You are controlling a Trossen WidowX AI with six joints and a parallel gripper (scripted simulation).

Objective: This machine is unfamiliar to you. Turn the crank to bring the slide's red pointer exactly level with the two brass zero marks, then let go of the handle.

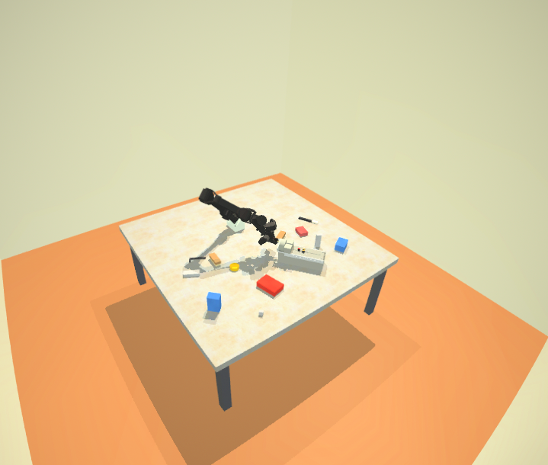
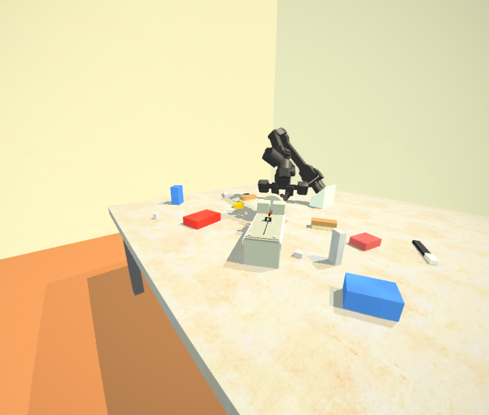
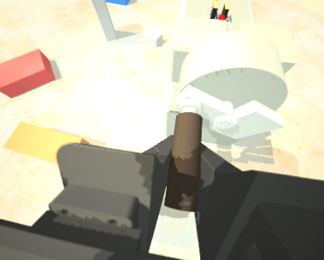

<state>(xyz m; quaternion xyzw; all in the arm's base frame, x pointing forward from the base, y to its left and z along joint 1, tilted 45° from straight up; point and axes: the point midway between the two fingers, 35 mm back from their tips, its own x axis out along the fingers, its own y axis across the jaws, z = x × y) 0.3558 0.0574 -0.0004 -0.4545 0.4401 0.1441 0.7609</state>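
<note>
Right now my gripper tip is 2 cm below the crank, 1 cm to the left of it and 1 cm short of it. Also, from my gripper tip: brown crank handle: 3 cm above, 1 cm to the right, 1 cm behind; then red pointer: 12 cm ahead, 6 cm to the left, 1 cm above; then yellow disc: 28 cm to the right, 6 cm below, 2 cm behind.
</note>
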